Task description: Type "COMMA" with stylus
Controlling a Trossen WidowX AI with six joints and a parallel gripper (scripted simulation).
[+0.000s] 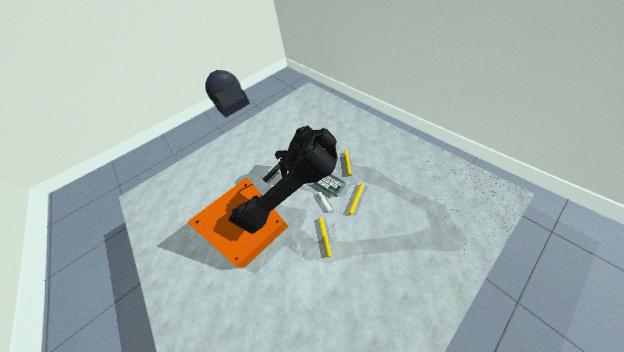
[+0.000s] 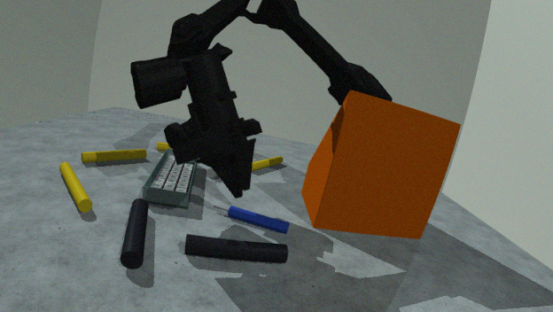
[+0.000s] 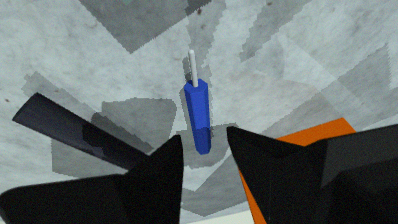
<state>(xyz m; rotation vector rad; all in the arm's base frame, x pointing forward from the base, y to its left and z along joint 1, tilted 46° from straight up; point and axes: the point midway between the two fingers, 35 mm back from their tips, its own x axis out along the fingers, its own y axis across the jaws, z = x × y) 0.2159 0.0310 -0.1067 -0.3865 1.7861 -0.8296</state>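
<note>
The blue stylus is 3 cm below my gripper tip. From my gripper tip the other things lie so: white rod (8 cm ahead, 18 cm to the right, 3 cm below); grey stylus tip (3 cm ahead, 3 cm below).
</note>
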